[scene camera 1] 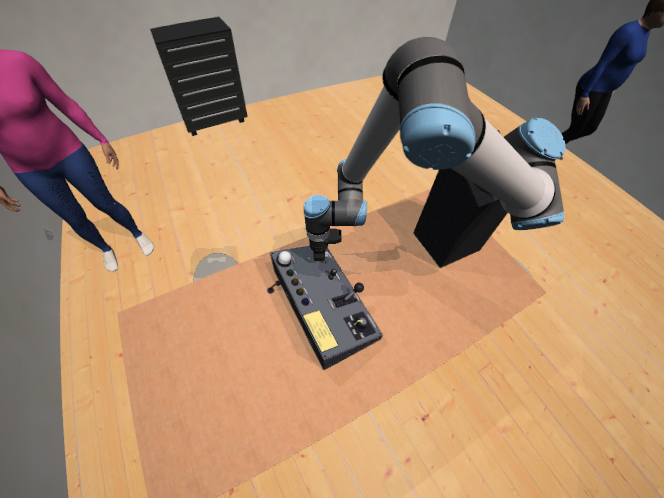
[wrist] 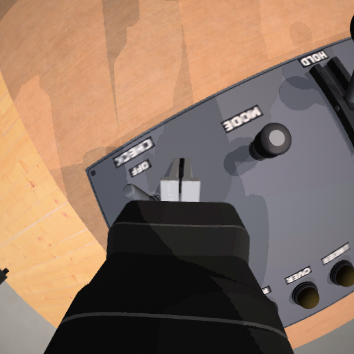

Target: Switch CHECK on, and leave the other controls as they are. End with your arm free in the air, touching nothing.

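The CHECK toggle switch [wrist: 134,191] is a small grey lever on the dark control panel [scene camera 1: 328,308] [wrist: 200,135]. In the wrist view its tip points left, a little below the OFF label [wrist: 140,168], and its base is close beside the fingers, partly hidden by my gripper. The CHECK label [wrist: 134,152] is above OFF. My gripper [scene camera 1: 319,259] [wrist: 181,168] is shut with nothing between the fingers. It is low over the panel's far end, right of the lever in the wrist view; whether they touch is not clear.
The MODE knob [scene camera 1: 333,273] [wrist: 274,140] stands near the gripper. A black ball-headed lever [scene camera 1: 358,287] rises farther along. A white dome [scene camera 1: 284,257], a row of round buttons [wrist: 305,295] and a yellow label [scene camera 1: 320,330] are on the panel. Two people stand in the room.
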